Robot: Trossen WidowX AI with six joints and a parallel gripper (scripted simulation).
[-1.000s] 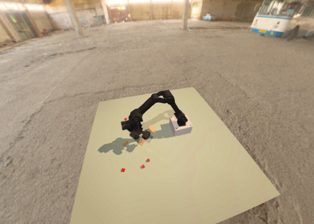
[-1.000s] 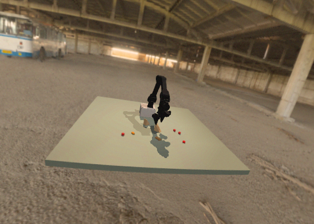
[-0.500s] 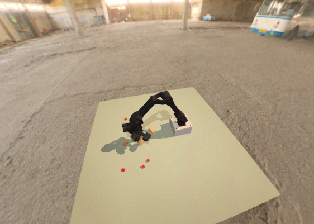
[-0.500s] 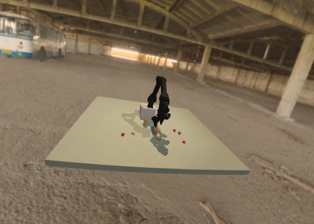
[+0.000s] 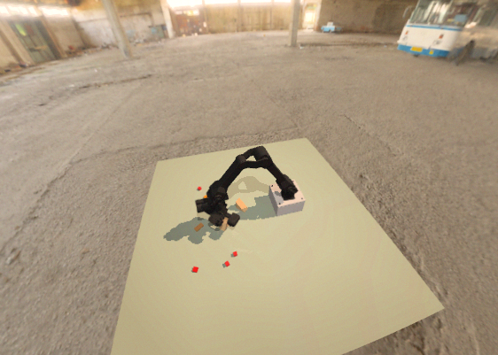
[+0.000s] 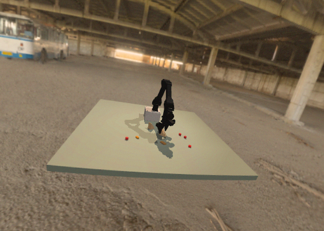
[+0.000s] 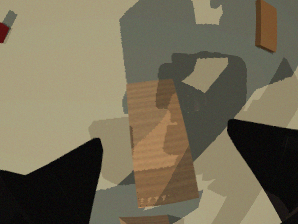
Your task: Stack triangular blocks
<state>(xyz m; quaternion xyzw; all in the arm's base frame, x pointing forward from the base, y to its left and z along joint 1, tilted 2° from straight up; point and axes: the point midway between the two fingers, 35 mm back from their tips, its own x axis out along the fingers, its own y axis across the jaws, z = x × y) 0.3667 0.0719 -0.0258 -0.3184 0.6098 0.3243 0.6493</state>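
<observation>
Now: gripper tip 14 cm short of the flat brown piece and 2 cm above it. The rest, counted from my gripper tip: orange piece (11 cm ahead, 21 cm to the right, 2 cm below).
</observation>
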